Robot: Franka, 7 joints.
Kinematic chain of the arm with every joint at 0, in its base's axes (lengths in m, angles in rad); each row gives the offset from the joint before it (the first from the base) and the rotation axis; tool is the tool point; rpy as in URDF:
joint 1: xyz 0 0 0.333 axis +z
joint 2: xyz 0 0 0 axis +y
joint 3: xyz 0 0 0.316 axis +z
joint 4: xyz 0.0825 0 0 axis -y
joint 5: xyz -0.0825 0 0.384 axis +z
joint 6: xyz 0 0 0 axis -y
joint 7: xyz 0.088 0 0 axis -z
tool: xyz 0 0 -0.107 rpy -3.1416 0 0
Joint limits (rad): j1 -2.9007..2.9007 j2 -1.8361..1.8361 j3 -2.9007..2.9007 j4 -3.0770..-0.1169 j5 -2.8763..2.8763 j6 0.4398..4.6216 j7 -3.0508..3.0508
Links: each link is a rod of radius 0.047 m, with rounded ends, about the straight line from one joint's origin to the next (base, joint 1, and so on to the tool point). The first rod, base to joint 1, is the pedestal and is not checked.
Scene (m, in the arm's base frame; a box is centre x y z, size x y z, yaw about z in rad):
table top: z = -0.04
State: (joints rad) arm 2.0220 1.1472 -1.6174 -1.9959 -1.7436 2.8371 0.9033
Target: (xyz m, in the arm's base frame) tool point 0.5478 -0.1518 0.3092
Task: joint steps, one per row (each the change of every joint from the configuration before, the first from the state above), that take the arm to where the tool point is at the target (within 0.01 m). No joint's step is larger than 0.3 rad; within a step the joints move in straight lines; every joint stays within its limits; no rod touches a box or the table.
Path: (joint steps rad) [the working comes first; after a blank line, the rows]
Joints at the target: 1.0973 1.2635 -1.5421 -2.1388 -1.7365 2.7610 0.9033
Straight joint move there: clear.

1: -0.2312 0.0291 0.0188 -0.0357 0.0018 -0.0190 0.0000
2: -0.2312 0.0290 0.0189 -0.0357 0.0018 -0.0190 0.0000
3: -0.2311 0.0291 0.0188 -0.0357 0.0017 -0.0190 0.0000
4: -0.2312 0.0291 0.0188 -0.0358 0.0018 -0.0191 0.0000

